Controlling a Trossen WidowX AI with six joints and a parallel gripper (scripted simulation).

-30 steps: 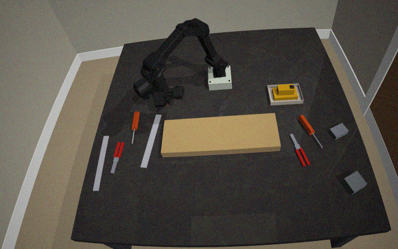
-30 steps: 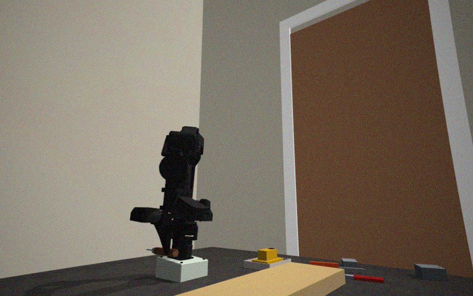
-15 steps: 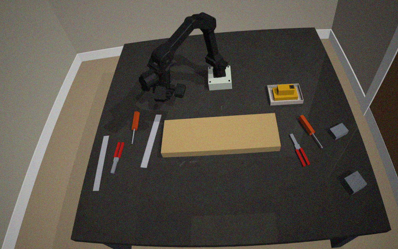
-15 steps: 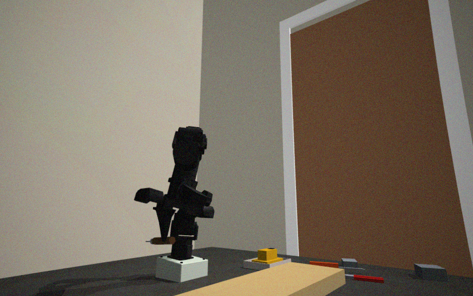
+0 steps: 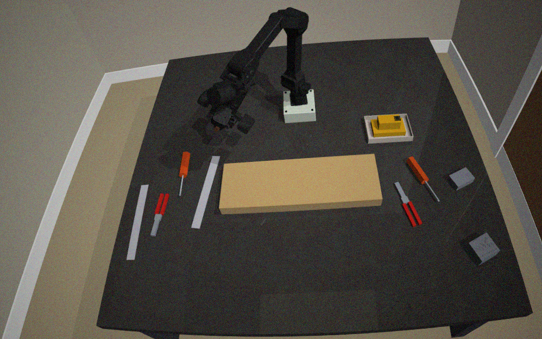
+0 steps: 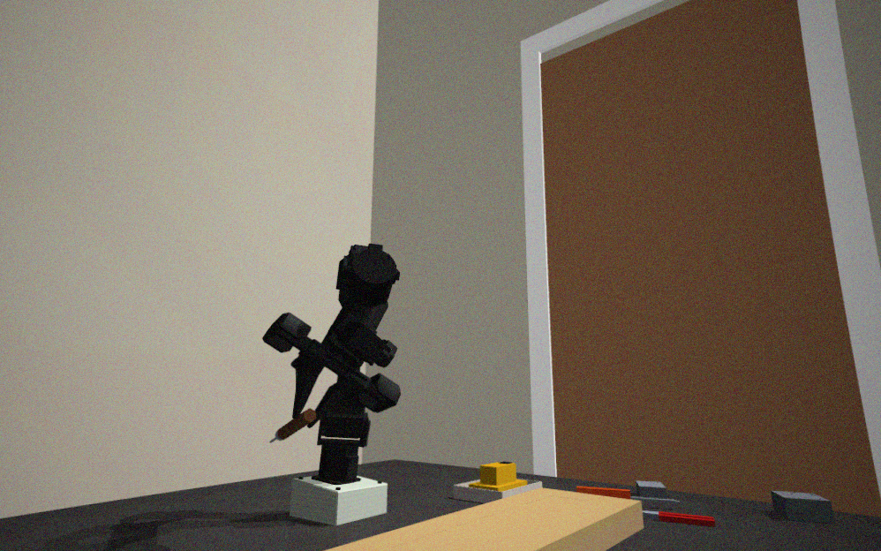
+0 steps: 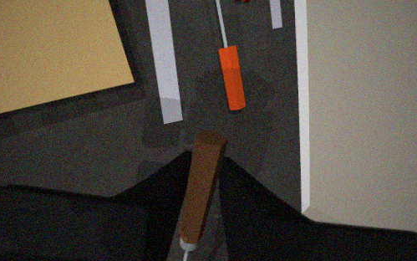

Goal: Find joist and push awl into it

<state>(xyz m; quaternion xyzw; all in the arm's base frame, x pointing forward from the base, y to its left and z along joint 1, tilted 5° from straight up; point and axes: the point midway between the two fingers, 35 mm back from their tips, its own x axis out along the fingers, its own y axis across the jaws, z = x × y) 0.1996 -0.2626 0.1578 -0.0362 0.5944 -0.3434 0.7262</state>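
The awl lies 50 mm behind my gripper tip, 20 mm to the left of it and 10 mm below it. Round my gripper tip: white tray 600 mm to the left, 160 mm below, 50 mm behind; then yellow stud finder 610 mm to the left, 120 mm below, 50 mm behind.
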